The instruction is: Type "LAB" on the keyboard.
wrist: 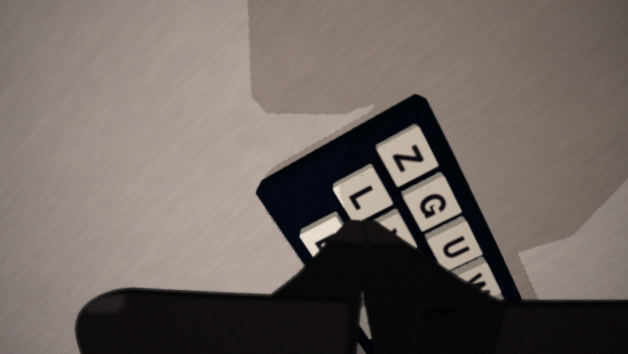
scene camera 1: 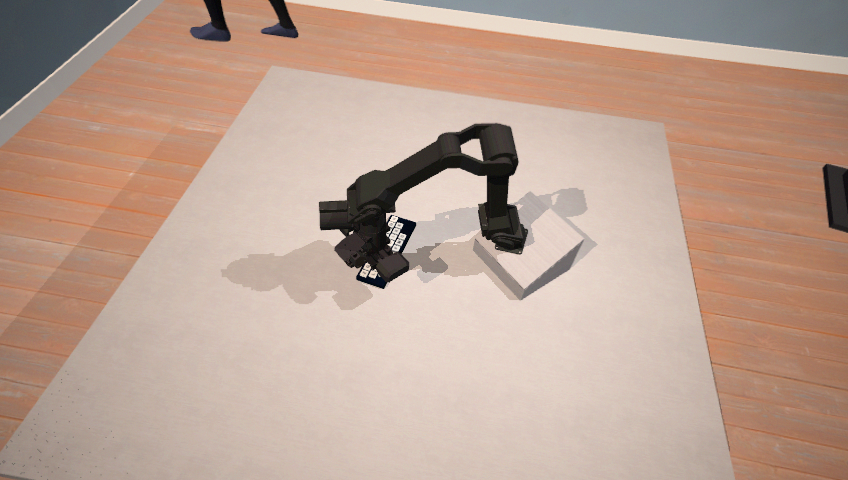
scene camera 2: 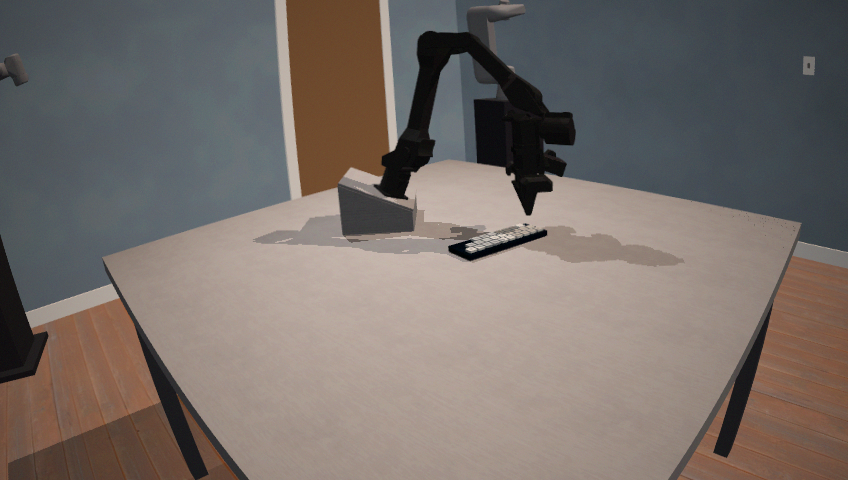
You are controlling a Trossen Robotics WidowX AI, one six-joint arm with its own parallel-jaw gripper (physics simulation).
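Places are measured from the arm's base along level axes (x ahead, y left, z up), in metres.
Pixels of known places: gripper, fingertip midpoint: (wrist: 360, 234) (scene camera 1: 374, 268) (scene camera 2: 528, 215); arm's base at its link origin: (scene camera 1: 511, 239) (scene camera 2: 390, 192).
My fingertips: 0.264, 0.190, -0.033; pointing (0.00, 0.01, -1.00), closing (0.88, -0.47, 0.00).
Ahead of a thing's pixels: the offset from my fingertips to its middle, as dx, dy, dz. Level surfaces: height alone.
A dark blue keyboard (scene camera 1: 406, 228) (scene camera 2: 462, 252) (wrist: 300, 192) with white letter keys lies flat on the table. In the wrist view its end shows an L key @[+0.003, +0.001, -0.027] (wrist: 362, 192), a Z key @[+0.023, +0.007, -0.027] (wrist: 409, 155), a G key @[+0.024, -0.013, -0.027] (wrist: 432, 202), a U key @[+0.025, -0.033, -0.027] (wrist: 454, 246) and part of a W key @[+0.027, -0.053, -0.027] (wrist: 481, 282). A key half hidden at the left of the fingers and another right below the L key cannot be read in full. The A and B keys cannot be made out. My gripper (scene camera 2: 528, 213) (wrist: 360, 234) is shut and empty, pointing down above the keyboard, with its tips apart from the keys in the second scene view.
The arm's base stands on a grey wedge block (scene camera 1: 550, 249) (scene camera 2: 376, 211) on the table @[dz -0.042] (scene camera 1: 416, 386) (scene camera 2: 416, 333). A person's feet (scene camera 1: 211, 31) show beyond the table. A dark pedestal (scene camera 2: 489, 133) with a grey arm stands behind it.
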